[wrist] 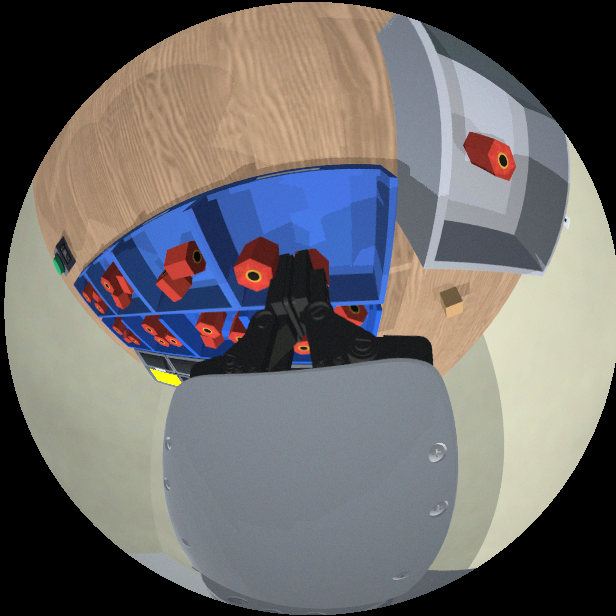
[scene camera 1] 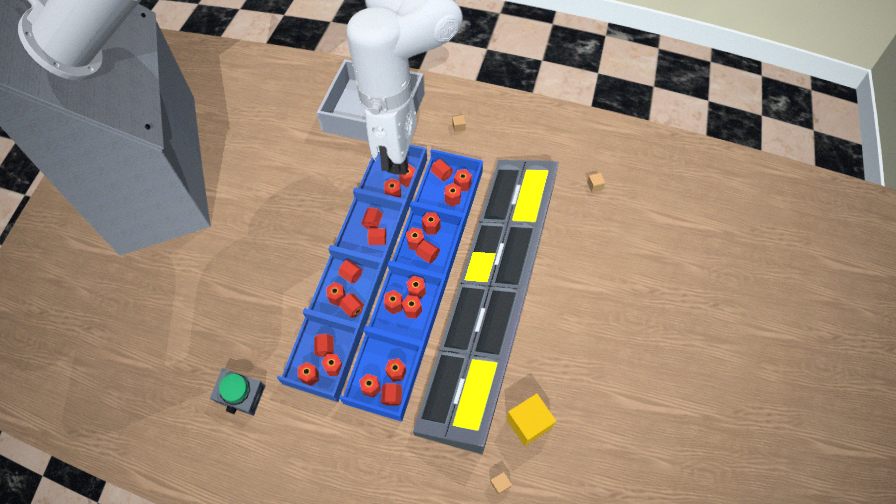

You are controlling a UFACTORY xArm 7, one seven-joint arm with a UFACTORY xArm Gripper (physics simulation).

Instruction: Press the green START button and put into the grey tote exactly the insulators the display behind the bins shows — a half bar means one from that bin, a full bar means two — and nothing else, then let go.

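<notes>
My gripper (scene camera 1: 394,166) hangs low in the far-left blue bin (scene camera 1: 393,178), next to the grey tote (scene camera 1: 343,103). In the wrist view its fingers (wrist: 295,259) are pressed together with nothing seen between them. One red insulator (wrist: 255,271) lies just left of the fingertips. Another (wrist: 318,264) sits partly hidden behind them on the right. One insulator (wrist: 489,155) lies inside the tote (wrist: 482,166). The display (scene camera 1: 485,300) shows a full yellow bar at far right (scene camera 1: 530,195), a half bar in the second row left (scene camera 1: 479,266) and a full bar at near right (scene camera 1: 474,394). The green button (scene camera 1: 233,388) sits at the near left.
Two rows of blue bins (scene camera 1: 382,275) hold several red insulators each. A yellow cube (scene camera 1: 530,418) and small tan cubes (scene camera 1: 458,122) (scene camera 1: 595,181) (scene camera 1: 500,482) lie on the table. The grey robot pedestal (scene camera 1: 100,125) stands at the left.
</notes>
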